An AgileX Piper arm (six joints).
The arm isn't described. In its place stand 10 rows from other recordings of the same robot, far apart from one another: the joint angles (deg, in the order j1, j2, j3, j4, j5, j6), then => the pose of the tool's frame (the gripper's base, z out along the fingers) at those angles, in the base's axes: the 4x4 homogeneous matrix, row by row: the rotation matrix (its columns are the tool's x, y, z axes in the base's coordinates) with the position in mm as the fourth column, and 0 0 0 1 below.
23.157, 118.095, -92.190, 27.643, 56.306, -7.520 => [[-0.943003 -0.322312 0.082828 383.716], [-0.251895 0.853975 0.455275 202.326], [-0.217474 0.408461 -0.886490 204.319], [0 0 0 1]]
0.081, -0.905, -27.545, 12.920, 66.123, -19.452 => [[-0.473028 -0.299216 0.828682 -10.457], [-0.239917 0.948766 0.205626 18.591], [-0.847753 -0.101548 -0.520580 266.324], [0 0 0 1]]
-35.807, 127.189, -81.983, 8.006, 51.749, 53.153 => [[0.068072 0.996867 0.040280 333.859], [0.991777 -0.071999 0.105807 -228.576], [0.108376 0.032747 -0.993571 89.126], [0 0 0 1]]
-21.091, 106.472, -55.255, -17.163, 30.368, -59.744 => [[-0.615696 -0.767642 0.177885 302.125], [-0.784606 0.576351 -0.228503 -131.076], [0.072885 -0.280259 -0.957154 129.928], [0 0 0 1]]
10.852, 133.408, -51.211, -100.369, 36.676, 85.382 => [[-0.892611 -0.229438 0.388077 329.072], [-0.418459 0.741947 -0.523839 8.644], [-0.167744 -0.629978 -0.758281 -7.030], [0 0 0 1]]
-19.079, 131.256, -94.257, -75.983, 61.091, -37.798 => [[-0.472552 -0.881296 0.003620 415.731], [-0.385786 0.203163 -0.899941 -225.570], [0.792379 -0.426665 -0.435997 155.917], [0 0 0 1]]
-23.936, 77.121, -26.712, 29.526, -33.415, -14.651 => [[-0.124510 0.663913 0.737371 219.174], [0.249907 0.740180 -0.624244 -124.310], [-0.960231 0.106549 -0.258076 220.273], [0 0 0 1]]
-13.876, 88.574, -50.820, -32.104, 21.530, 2.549 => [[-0.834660 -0.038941 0.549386 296.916], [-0.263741 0.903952 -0.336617 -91.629], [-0.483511 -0.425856 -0.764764 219.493], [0 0 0 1]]
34.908, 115.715, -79.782, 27.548, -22.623, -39.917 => [[-0.044019 -0.444139 0.894876 396.099], [-0.325204 0.853328 0.407522 256.663], [-0.944619 -0.273079 -0.181999 234.065], [0 0 0 1]]
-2.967, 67.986, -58.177, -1.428, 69.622, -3.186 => [[-0.963746 -0.003912 0.266794 205.692], [-0.014360 0.999204 -0.037220 -12.790], [-0.266436 -0.039702 -0.963035 312.521], [0 0 0 1]]
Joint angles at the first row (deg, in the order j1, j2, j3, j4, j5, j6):
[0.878 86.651 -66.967 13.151 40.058 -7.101]
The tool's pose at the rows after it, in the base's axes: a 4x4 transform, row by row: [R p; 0 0 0 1], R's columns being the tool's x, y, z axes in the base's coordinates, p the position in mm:
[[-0.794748 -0.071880 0.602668 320.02], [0.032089 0.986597 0.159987 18.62], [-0.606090 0.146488 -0.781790 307.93], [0 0 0 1]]
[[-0.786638 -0.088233 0.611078 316.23], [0.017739 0.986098 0.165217 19.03], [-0.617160 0.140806 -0.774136 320.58], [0 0 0 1]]
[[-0.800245 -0.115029 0.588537 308.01], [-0.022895 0.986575 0.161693 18.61], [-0.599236 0.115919 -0.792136 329.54], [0 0 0 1]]
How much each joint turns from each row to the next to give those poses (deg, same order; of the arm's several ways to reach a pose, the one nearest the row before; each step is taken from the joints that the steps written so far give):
[-0.001 -1.396 -1.767 0.000 1.435 -0.260]
[0.001 -1.130 -1.546 -0.068 2.013 -0.478]
[-0.001 -1.338 -1.045 -1.121 3.932 -0.933]

